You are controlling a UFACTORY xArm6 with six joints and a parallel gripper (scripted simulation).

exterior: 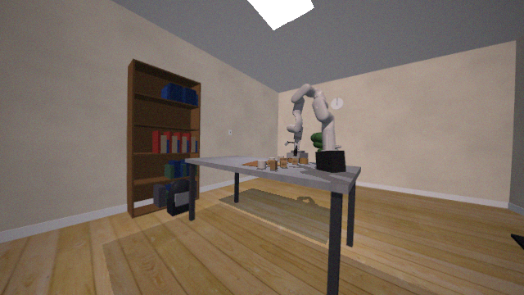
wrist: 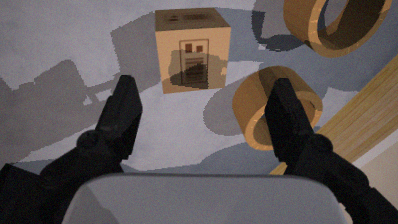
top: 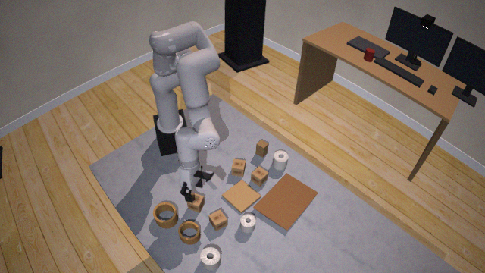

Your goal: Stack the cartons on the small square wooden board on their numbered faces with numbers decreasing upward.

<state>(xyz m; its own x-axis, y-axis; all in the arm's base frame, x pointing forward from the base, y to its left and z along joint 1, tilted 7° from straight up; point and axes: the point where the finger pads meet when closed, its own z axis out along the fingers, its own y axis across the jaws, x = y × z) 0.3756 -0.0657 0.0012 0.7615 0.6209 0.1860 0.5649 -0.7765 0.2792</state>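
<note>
Right now my hand is 6 cm short of the square wooden board, 19 cm to the right of it and 10 cm above it. Round my hand: carton (12 cm ahead, 4 cm to the left, 8 cm below).
</note>
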